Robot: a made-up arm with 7 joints.
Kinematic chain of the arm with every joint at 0, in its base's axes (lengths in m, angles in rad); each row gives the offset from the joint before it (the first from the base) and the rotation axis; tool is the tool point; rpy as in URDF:
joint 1: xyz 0 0 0.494 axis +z
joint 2: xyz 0 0 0 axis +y
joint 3: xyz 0 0 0.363 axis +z
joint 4: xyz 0.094 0 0 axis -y
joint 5: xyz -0.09 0 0.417 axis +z
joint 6: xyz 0 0 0 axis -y
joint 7: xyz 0.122 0 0 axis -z
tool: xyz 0 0 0 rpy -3.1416 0 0
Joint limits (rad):
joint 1: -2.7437..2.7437
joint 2: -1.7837..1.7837
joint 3: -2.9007..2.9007
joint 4: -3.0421..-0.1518
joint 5: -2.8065..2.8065
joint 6: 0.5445..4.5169
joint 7: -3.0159..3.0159
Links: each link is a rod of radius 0.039 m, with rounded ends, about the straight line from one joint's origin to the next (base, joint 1, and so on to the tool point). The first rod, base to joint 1, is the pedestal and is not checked.
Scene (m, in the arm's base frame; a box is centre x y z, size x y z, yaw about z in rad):
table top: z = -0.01
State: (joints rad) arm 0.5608 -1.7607 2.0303 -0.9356 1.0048 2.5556 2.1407
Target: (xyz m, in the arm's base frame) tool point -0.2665 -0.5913 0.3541
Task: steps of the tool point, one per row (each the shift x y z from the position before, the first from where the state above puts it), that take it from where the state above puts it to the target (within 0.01 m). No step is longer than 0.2 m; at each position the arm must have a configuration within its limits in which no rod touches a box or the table.
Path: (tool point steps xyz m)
1: 0.0462 -0.1571 0.0398
2: 0.0864 -0.1414 0.0282
3: 0.1211 -0.1157 0.0182
4: 0.1477 -0.0812 0.0106
5: 0.1639 -0.0399 0.0060

